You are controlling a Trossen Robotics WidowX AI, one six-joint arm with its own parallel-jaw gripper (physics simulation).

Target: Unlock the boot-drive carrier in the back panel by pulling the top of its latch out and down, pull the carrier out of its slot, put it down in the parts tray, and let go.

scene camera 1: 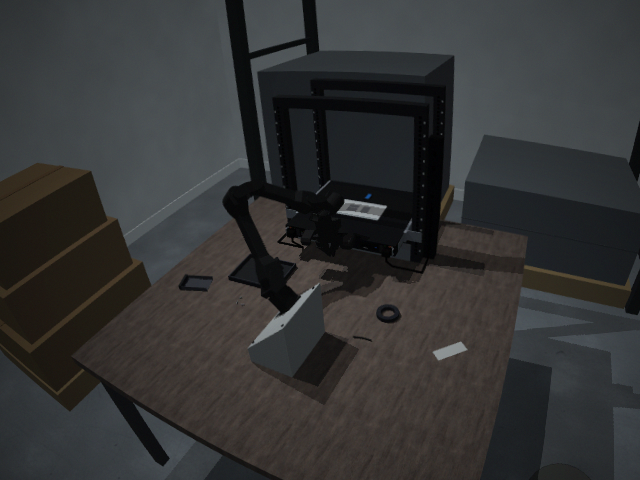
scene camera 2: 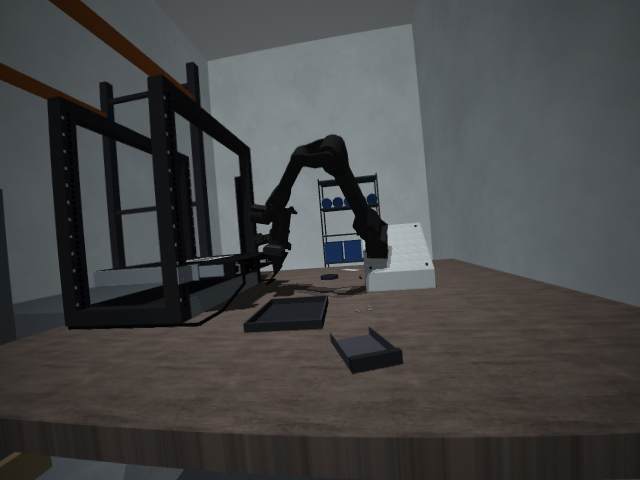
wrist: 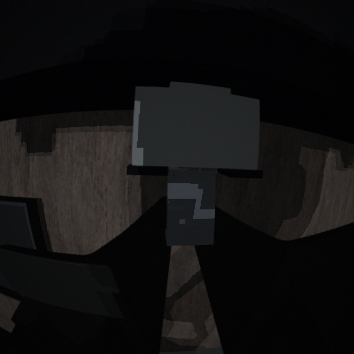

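Pixels of known places: gripper, between the fingertips: (scene camera 1: 332, 256) (scene camera 2: 275, 273) (wrist: 179, 203); arm's base, origin of its link: (scene camera 1: 290, 305) (scene camera 2: 377, 250).
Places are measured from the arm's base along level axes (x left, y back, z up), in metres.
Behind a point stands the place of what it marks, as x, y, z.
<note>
In the wrist view, the boot-drive carrier (wrist: 196, 127) @[0.068, -0.366, 0.001] is a grey box with a thin black front strip. Its latch (wrist: 191, 207) @[0.065, -0.345, -0.005] is a small blue-grey piece between my fingers. My gripper (scene camera 1: 330, 252) @[0.061, -0.333, -0.048] (scene camera 2: 273, 279) @[0.061, -0.333, -0.048] (wrist: 179, 203) @[0.061, -0.333, -0.048] is shut on the latch, close in front of the back panel (scene camera 1: 369, 245) @[-0.060, -0.391, -0.002]. The carrier's body shows outside the panel, above the table; its far end overlaps the dark panel, so I cannot tell if it is fully clear of the slot. The parts tray (scene camera 1: 245, 282) @[0.306, -0.118, -0.109] (scene camera 2: 284, 326) @[0.395, -0.180, -0.110] is black and shallow, left of the gripper in scene camera 1.
The black rack frame (scene camera 1: 351, 104) @[0.046, -0.494, 0.467] (scene camera 2: 168, 206) @[0.354, -0.466, 0.162] stands around the chassis, with looped cables at both sides. A smaller open black tray (scene camera 1: 196, 289) @[0.450, 0.004, -0.112] (scene camera 2: 377, 359) @[0.534, 0.002, -0.105], a black ring (scene camera 1: 379, 315) @[-0.202, -0.184, -0.105] and a white card (scene camera 1: 449, 350) @[-0.456, -0.151, -0.118] lie on the table. The white wedge base (scene camera 1: 289, 341) @[-0.094, 0.133, 0.016] carries the arm.
</note>
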